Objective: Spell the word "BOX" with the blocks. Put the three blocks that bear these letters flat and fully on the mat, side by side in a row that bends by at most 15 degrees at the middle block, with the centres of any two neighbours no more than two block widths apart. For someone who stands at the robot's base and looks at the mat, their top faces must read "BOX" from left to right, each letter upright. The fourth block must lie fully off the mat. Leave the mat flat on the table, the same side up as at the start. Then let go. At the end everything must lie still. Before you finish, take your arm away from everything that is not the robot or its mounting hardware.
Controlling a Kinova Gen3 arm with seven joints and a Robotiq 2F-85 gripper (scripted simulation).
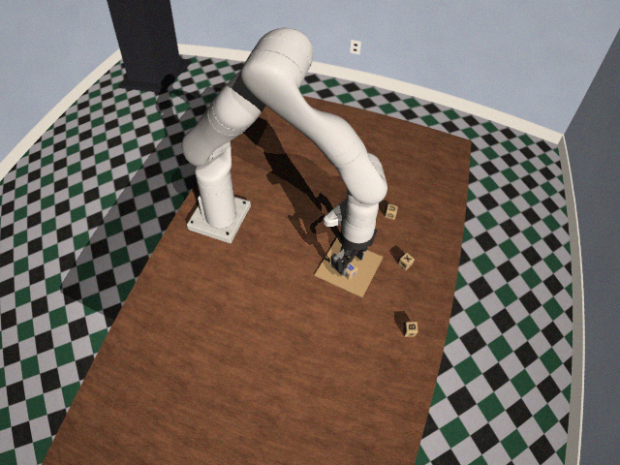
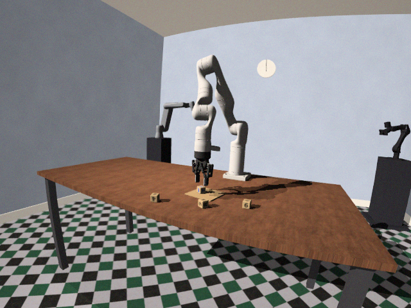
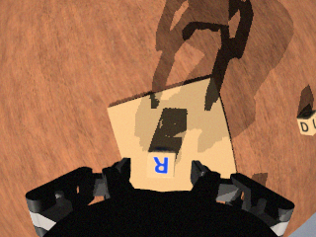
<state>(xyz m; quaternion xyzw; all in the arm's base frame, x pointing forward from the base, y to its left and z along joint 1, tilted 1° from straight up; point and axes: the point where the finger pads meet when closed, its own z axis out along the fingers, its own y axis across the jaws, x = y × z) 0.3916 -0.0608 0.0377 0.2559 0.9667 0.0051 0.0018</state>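
Right now my hand is 60 mm above the tan mat and 20 mm to the right of it.
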